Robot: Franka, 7 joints.
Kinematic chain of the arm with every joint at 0, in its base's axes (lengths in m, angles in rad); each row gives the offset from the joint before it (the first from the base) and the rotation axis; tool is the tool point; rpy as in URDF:
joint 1: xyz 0 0 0.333 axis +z
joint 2: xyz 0 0 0 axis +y
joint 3: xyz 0 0 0.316 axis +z
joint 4: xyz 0.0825 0 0 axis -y
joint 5: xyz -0.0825 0 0.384 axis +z
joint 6: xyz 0 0 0 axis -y
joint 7: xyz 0.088 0 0 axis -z
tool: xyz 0 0 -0.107 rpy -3.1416 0 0
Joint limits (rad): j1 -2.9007..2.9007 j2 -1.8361..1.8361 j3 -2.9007..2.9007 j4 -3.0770..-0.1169 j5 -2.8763..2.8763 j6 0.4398..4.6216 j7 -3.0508..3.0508
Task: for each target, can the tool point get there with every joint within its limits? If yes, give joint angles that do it. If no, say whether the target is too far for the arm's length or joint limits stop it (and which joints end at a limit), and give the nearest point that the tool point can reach.
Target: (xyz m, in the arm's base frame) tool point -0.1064 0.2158 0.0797
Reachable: yes | joints 0.8902 0.6890 0.8693 -2.7145 -0.6845 1.9603 1.5309
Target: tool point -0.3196 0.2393 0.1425
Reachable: yes | joints 0.5936 -0.7187 1.9517 -2.6393 -0.9800 3.0837 1.7933
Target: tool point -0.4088 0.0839 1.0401
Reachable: yes | joints -0.3832 -0.9563 -0.4728 -0.7939 2.0240 1.6628 -2.3794
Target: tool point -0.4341 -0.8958 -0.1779
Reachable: no: too far | nearest point -0.3328 -0.6868 -0.0587 | short by 0.261 m
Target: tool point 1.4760 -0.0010 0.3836
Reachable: no: too far | nearest point 0.8574 -0.0006 0.3624 | short by 0.619 m
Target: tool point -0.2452 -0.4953 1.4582
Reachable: no: too far | nearest point -0.1678 -0.3390 1.1030 | short by 0.396 m
